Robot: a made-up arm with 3 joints. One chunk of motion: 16 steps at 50 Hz.
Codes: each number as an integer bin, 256 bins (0 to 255) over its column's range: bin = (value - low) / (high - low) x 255, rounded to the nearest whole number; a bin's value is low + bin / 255 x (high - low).
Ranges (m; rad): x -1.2..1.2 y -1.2..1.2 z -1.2..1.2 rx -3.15..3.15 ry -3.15..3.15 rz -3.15..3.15
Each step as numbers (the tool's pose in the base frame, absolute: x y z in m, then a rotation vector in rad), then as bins.
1 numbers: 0.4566 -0.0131 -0.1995 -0.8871 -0.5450 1.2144
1 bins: 176 126 106 92 105 177
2 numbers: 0.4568 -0.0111 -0.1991 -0.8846 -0.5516 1.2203
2 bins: 176 126 106 92 105 177
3 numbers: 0.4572 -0.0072 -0.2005 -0.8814 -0.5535 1.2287
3 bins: 176 127 106 92 105 177
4 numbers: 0.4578 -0.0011 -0.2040 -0.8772 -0.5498 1.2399
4 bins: 176 127 106 92 105 178
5 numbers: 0.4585 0.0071 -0.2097 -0.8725 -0.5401 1.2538
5 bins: 176 128 105 92 106 178
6 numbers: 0.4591 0.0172 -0.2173 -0.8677 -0.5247 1.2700
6 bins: 176 129 104 92 106 179
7 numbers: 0.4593 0.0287 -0.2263 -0.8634 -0.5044 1.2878
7 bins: 176 131 103 93 107 180
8 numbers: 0.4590 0.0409 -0.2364 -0.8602 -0.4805 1.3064
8 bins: 176 132 102 93 108 180
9 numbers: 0.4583 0.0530 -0.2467 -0.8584 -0.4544 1.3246
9 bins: 176 133 101 93 109 181
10 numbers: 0.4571 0.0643 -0.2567 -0.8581 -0.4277 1.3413
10 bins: 176 134 100 93 110 182
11 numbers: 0.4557 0.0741 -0.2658 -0.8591 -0.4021 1.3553
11 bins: 176 135 99 93 111 182
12 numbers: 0.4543 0.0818 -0.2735 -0.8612 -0.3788 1.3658
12 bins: 176 136 98 93 112 183
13 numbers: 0.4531 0.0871 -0.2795 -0.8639 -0.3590 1.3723
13 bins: 176 137 98 93 113 183
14 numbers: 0.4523 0.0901 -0.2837 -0.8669 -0.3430 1.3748
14 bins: 176 137 97 92 114 183
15 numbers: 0.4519 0.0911 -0.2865 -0.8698 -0.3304 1.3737
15 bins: 176 137 97 92 114 183
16 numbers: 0.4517 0.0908 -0.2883 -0.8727 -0.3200 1.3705
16 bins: 175 137 97 92 115 183
